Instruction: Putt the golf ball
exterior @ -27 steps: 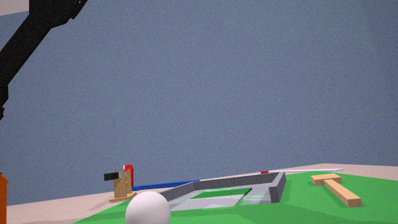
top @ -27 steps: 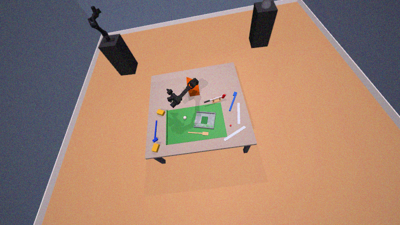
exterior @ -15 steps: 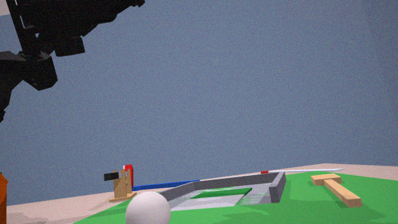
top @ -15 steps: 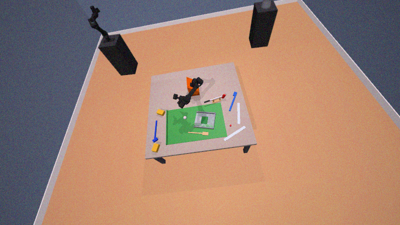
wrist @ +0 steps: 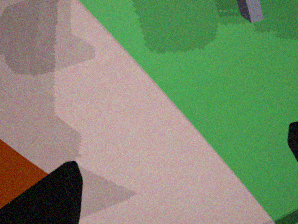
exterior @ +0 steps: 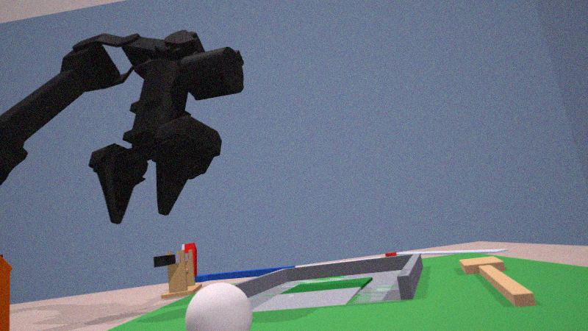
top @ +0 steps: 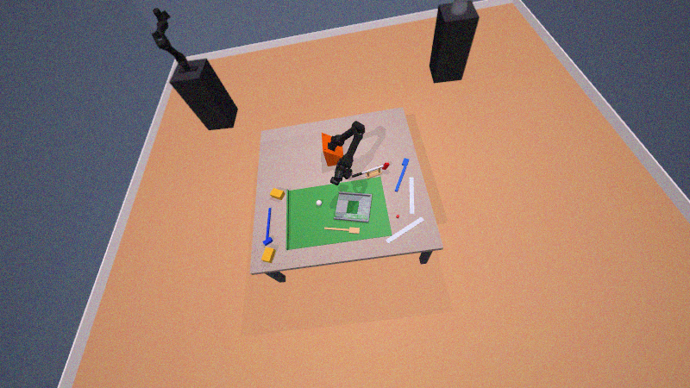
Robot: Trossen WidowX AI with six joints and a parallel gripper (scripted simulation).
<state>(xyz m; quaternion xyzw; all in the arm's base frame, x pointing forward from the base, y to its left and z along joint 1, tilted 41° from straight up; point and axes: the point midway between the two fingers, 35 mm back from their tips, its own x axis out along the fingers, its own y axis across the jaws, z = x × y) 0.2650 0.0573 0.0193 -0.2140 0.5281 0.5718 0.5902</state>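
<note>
Right now the red putter is 240 mm to the left of my gripper tip, 80 mm behind it and 50 mm below it. From my gripper tip the other things lie so: wooden stand: 260 mm to the left, 80 mm below, 80 mm behind; then white golf ball: 160 mm to the right, 150 mm ahead, 90 mm below.
</note>
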